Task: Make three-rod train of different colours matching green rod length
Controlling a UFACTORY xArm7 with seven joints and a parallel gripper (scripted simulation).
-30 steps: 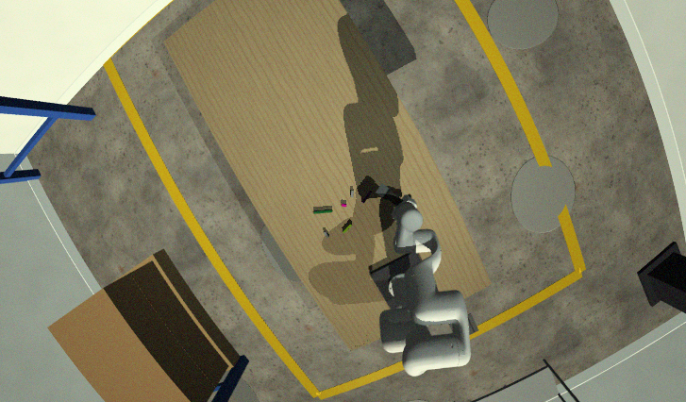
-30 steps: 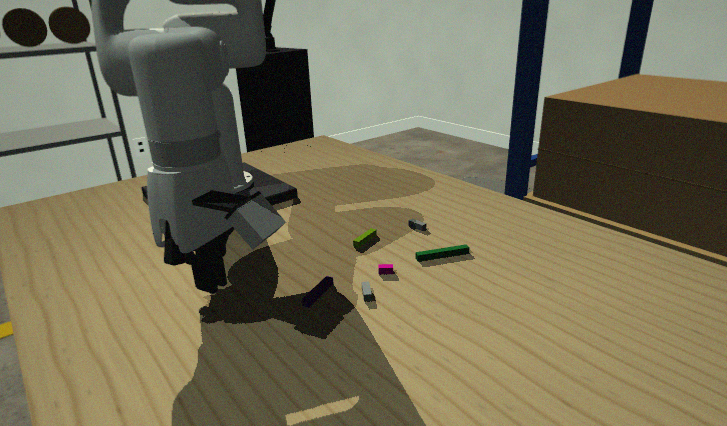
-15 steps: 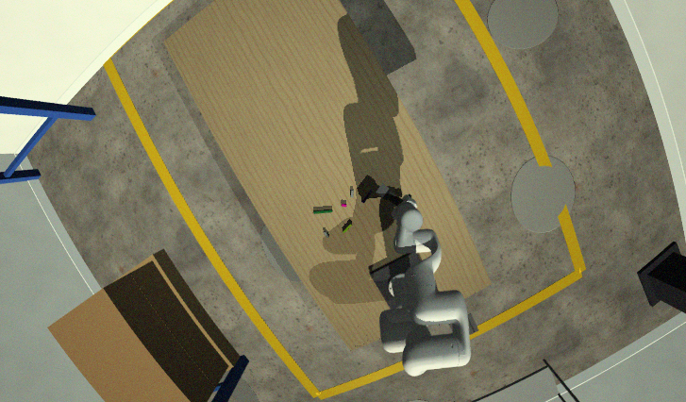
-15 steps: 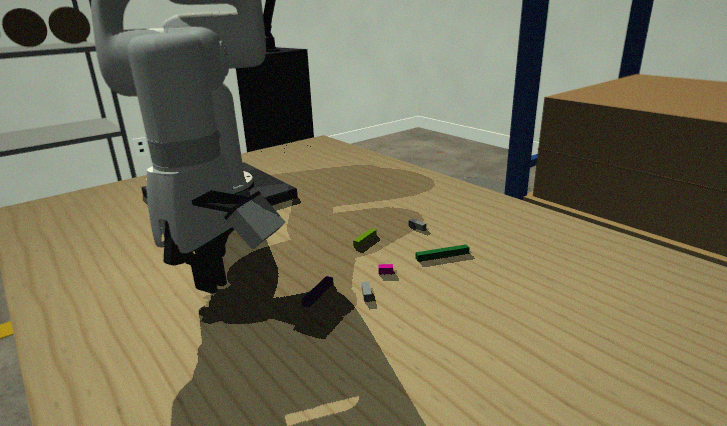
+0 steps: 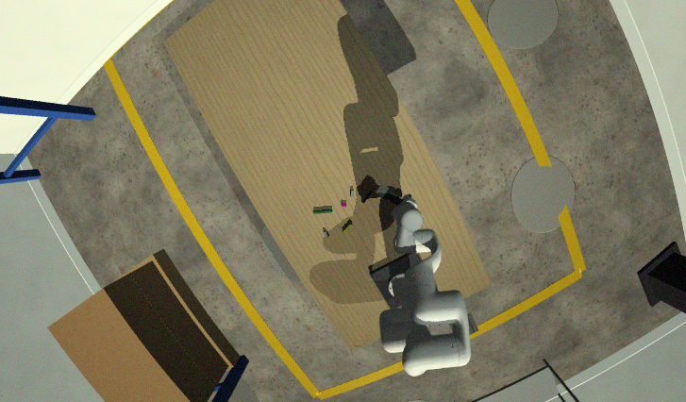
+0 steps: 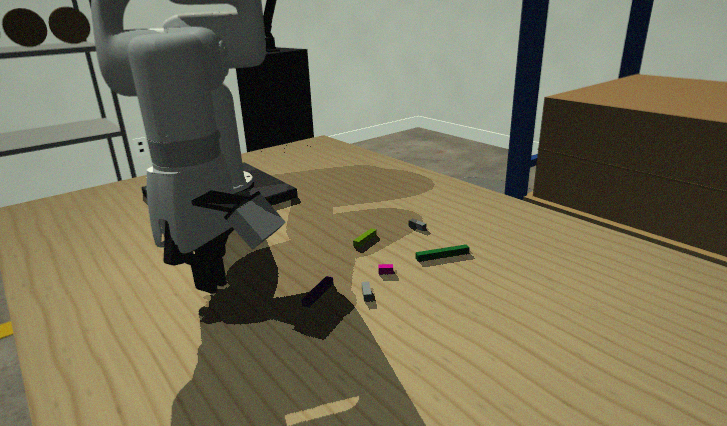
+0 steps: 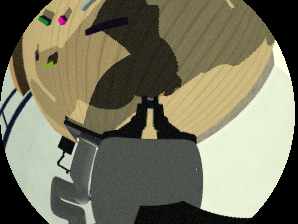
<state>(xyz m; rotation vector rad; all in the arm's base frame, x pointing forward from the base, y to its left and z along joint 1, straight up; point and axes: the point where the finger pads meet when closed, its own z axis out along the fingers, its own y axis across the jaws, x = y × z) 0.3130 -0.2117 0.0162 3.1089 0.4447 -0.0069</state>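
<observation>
Right now my hand is 19 cm to the right of the magenta rod, 14 cm short of it and 3 cm above it. From my hand the other things lie so: lime rod (24 cm to the left, 5 cm ahead, 3 cm below); purple rod (10 cm ahead, 9 cm to the left, 3 cm below); blue rod (2 cm below).
</observation>
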